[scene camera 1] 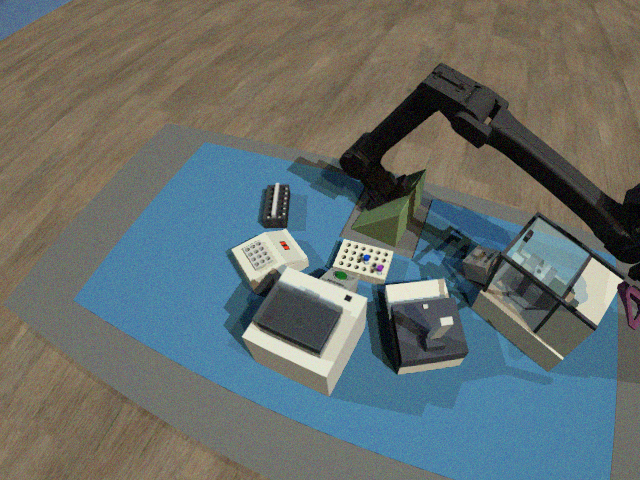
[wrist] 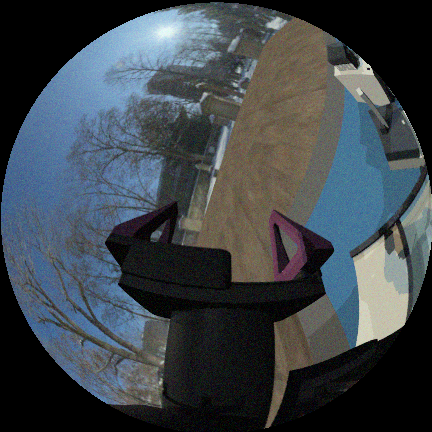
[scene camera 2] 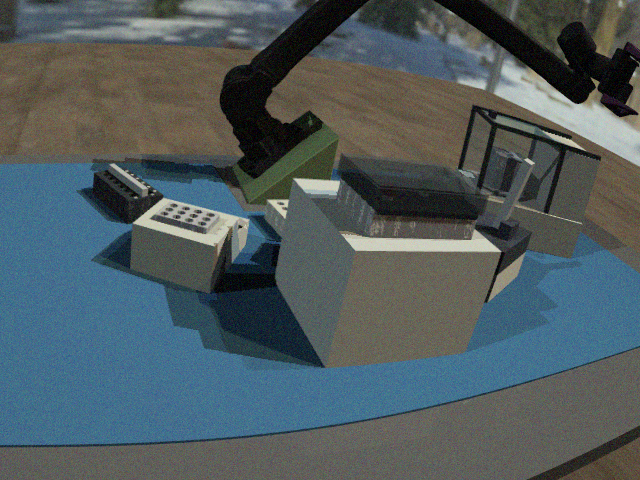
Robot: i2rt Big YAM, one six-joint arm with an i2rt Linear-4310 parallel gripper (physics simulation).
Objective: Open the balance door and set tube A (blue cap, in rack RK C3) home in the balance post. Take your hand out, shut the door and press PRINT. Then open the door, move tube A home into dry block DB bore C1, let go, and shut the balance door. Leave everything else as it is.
Labels:
same spot on cream box with dark lid: [wrist: 343,73] = [scene camera 1: 336,354]
same spot on glass-walled balance: [wrist: 382,262] = [scene camera 1: 584,304]

